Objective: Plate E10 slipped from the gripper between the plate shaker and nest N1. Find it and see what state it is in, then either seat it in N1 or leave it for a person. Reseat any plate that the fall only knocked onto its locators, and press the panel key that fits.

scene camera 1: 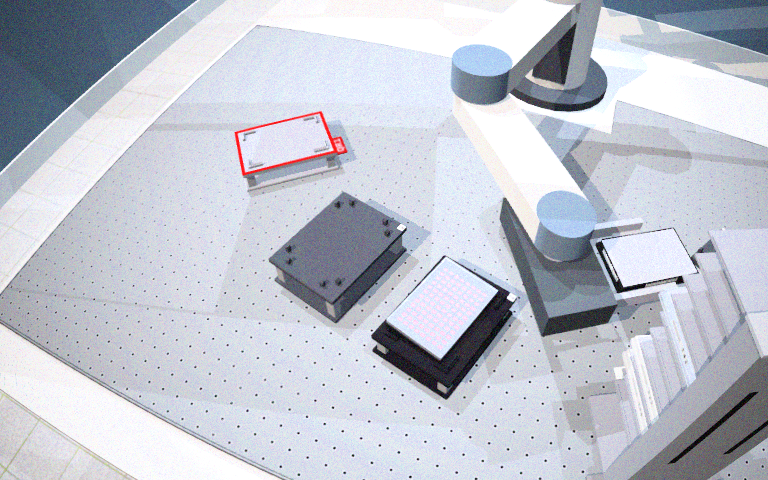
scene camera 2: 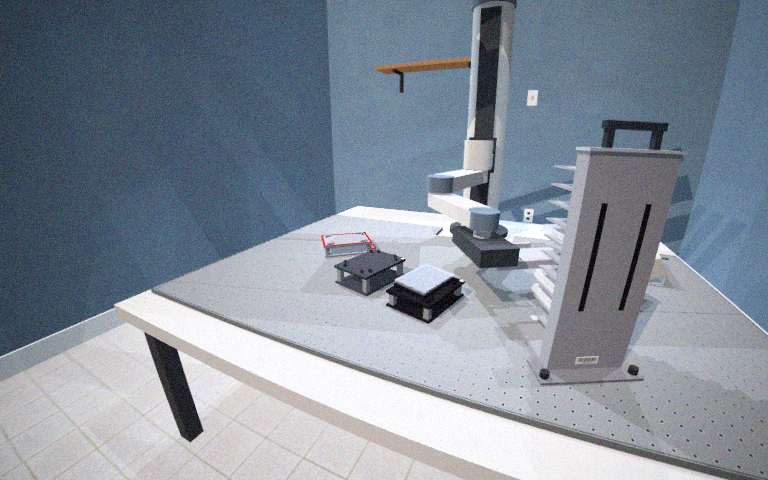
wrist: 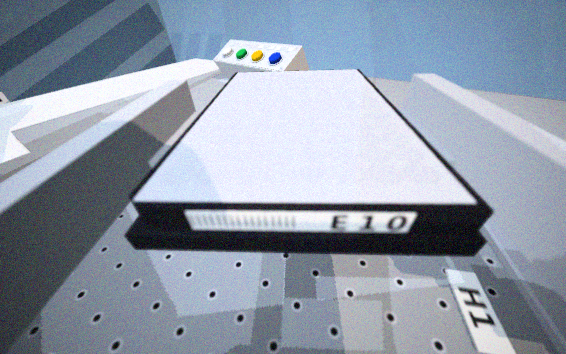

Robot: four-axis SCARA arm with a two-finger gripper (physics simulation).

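Plate E10, with a white top, dark sides and a readable E10 label, is held between the two fingers of my gripper. The gripper is shut on it, beside the rack in scene camera 1. The plate looks level and whole. In scene camera 2 the rack hides most of it. A dark stand with locator pegs bears no plate. Another plate with pinkish wells lies on a black stand; I cannot tell if it is fully seated. No N1 label is readable.
A pale stand with a red border bears no plate. A tall grey rack stands close to the held plate. A panel with white, green, yellow and blue keys is behind. An H1 label shows at lower right.
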